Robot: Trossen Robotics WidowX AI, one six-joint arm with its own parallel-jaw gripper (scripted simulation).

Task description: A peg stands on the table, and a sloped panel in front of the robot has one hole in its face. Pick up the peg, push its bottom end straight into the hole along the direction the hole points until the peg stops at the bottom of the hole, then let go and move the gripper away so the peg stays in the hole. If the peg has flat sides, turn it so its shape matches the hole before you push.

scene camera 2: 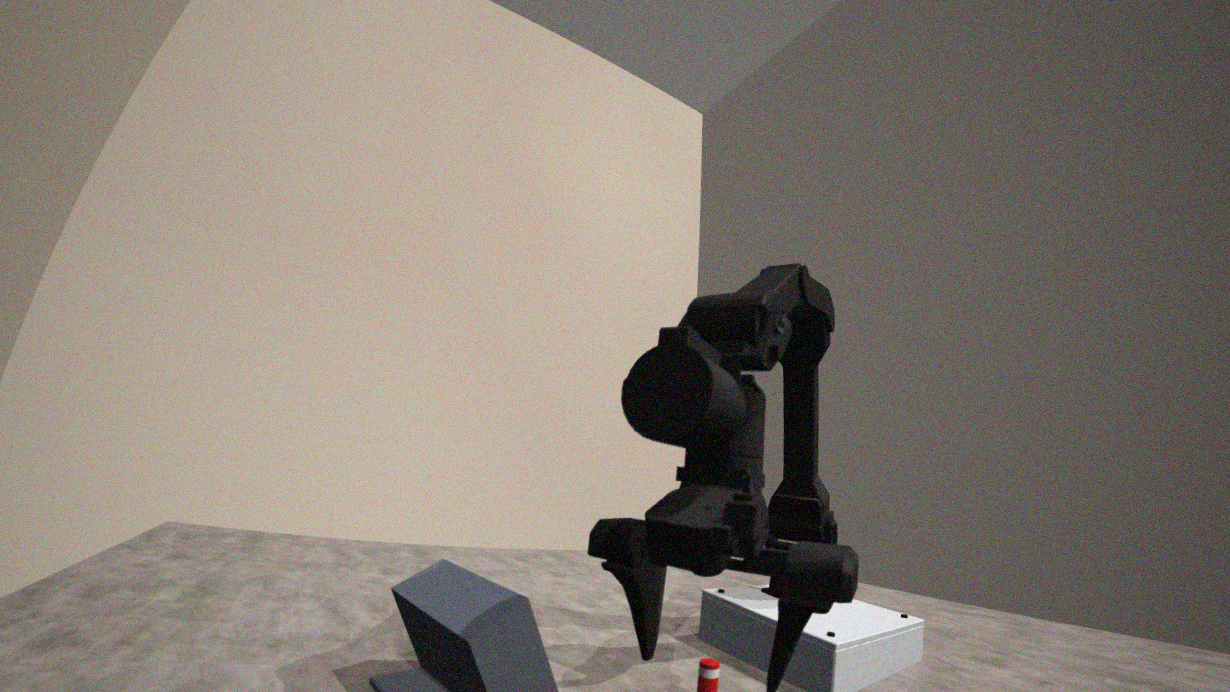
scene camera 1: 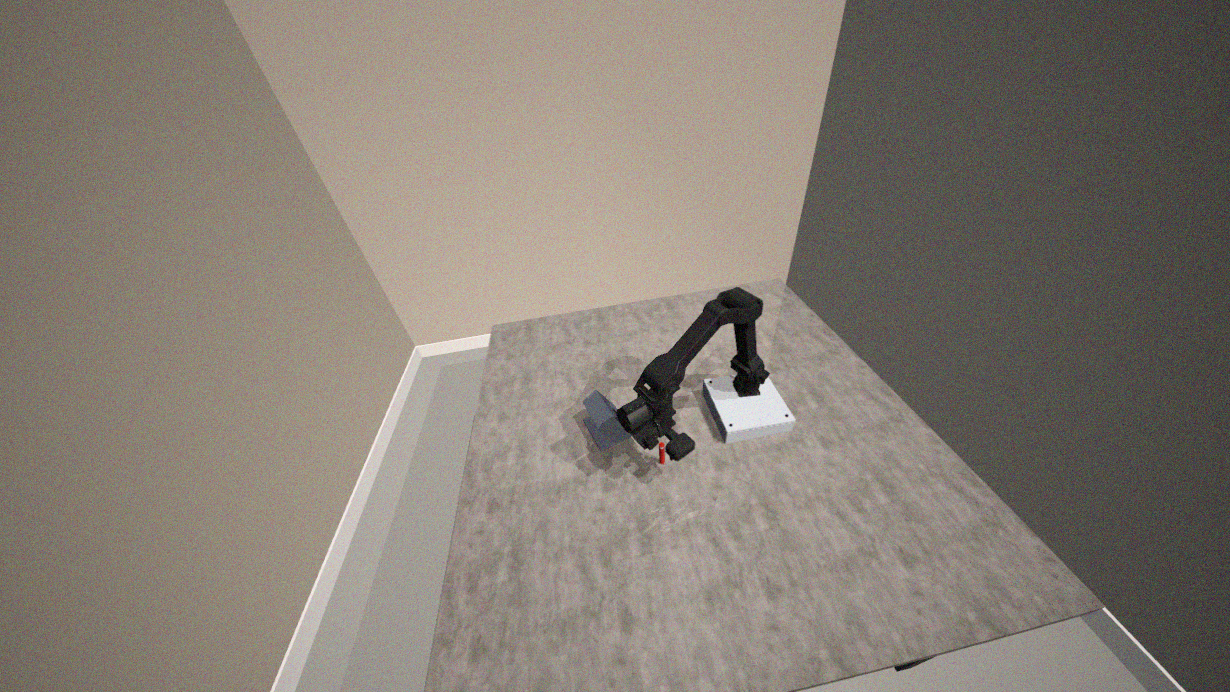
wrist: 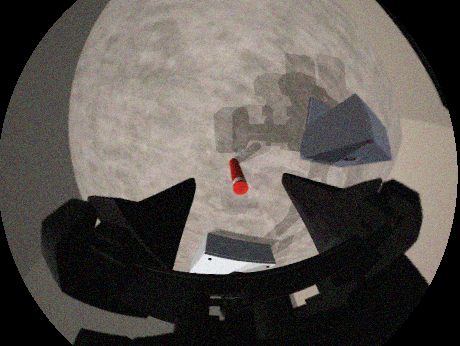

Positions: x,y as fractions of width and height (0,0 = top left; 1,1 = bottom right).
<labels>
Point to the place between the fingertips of my gripper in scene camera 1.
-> At 0.54,0.65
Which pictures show my gripper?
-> Scene camera 2, scene camera 1 and the wrist view: all of them.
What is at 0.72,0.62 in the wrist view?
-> My gripper.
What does my gripper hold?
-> Nothing.
</labels>
